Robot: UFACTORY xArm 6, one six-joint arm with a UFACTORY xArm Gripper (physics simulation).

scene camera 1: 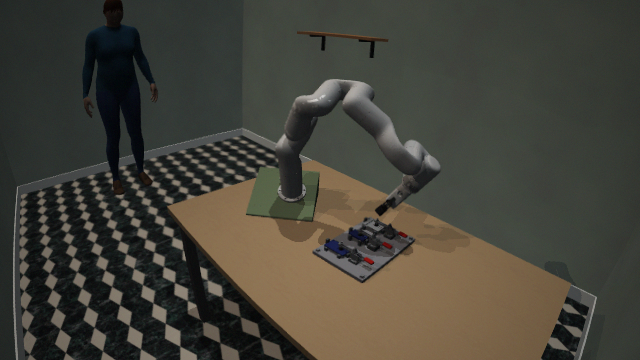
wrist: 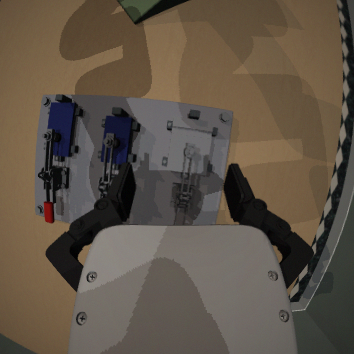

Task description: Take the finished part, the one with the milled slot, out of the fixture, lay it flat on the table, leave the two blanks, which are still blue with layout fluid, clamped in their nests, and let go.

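Places are measured from the arm's base along level axes (x right, y ahead, z up), in millimetres.
Pixels of known places: gripper, between the fingertips: [scene camera 1: 383, 208] [wrist: 179, 174]; arm's base, origin of its link: [scene camera 1: 292, 191].
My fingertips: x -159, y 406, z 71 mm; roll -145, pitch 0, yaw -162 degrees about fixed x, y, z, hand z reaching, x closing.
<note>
For each thing: its top centre in the pictures, then the offset to it from my fingertips. Level surfaces: height alone.
- finished part, centre of its top: [wrist: 189, 145] [scene camera 1: 374, 224] dx -5, dy -36, dz -95 mm
- middle blank, centre of its top: [wrist: 115, 139] [scene camera 1: 358, 234] dx +102, dy -10, dz -90 mm
- far blank, centre of its top: [wrist: 58, 128] [scene camera 1: 337, 247] dx +212, dy +1, dz -100 mm
- wooden table, height of its surface: dz -131 mm
The finished part [scene camera 1: 374, 226] [wrist: 196, 140], pale silver, lies in the end nest of the grey fixture plate [scene camera 1: 340, 263] [wrist: 150, 112]. Its toggle clamp [scene camera 1: 390, 231] [wrist: 185, 196] reaches over it with the tip on its top; I cannot make out the slot. Two blue blanks sit in the other nests under their clamps: the middle blank [scene camera 1: 357, 235] [wrist: 120, 129] and the far blank [scene camera 1: 336, 247] [wrist: 63, 125]. My gripper [scene camera 1: 381, 208] [wrist: 179, 174] is wide open and empty, tilted above the finished part's end of the plate. My left finger hides part of the middle clamp.
Red clamp handles [scene camera 1: 369, 261] [wrist: 48, 212] stick out along one side of the plate; in the wrist view my gripper body hides the other two. The green base board [scene camera 1: 257, 206] [wrist: 141, 9] lies beyond the fixture. A person [scene camera 1: 117, 65] stands beyond the wooden table [scene camera 1: 425, 300].
</note>
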